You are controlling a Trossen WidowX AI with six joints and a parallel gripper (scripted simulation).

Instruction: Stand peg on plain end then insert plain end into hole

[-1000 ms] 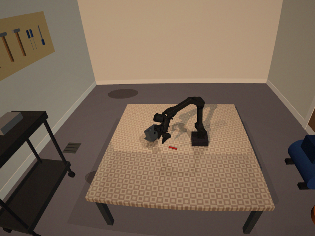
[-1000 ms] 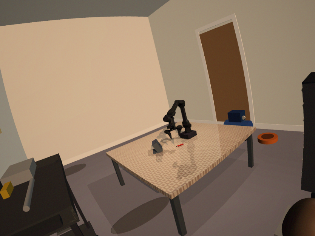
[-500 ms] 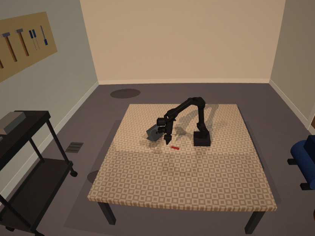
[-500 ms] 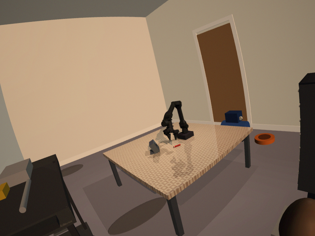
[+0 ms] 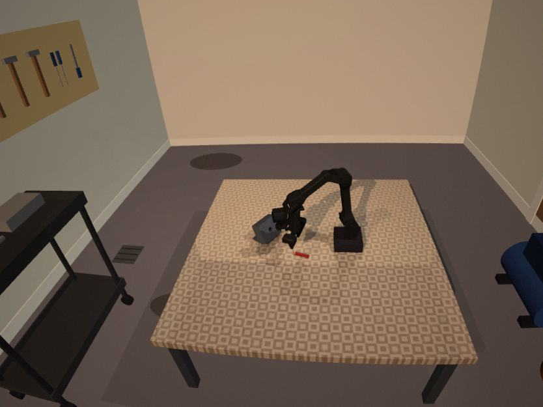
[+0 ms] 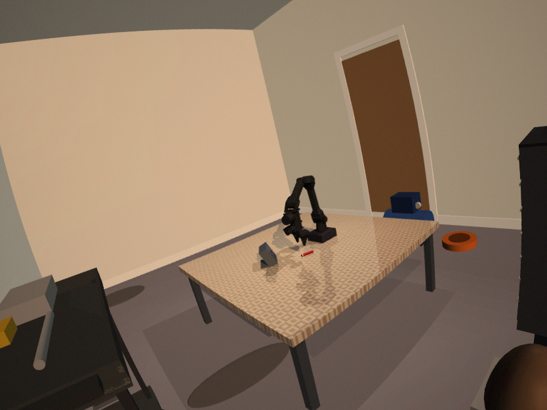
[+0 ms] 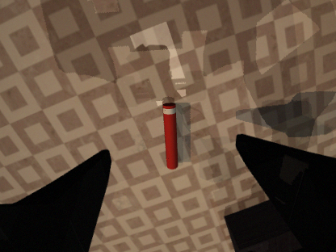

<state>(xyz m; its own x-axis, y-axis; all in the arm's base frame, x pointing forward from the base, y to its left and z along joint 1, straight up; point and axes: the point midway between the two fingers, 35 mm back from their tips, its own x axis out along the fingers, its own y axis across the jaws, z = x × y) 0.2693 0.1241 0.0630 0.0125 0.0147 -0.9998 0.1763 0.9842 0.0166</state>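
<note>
My gripper tip is now 1 cm past the red peg and 7 cm above it. From my gripper tip the other things lie so: grey sloped panel: 17 cm ahead, 12 cm to the right, 3 cm below.
</note>
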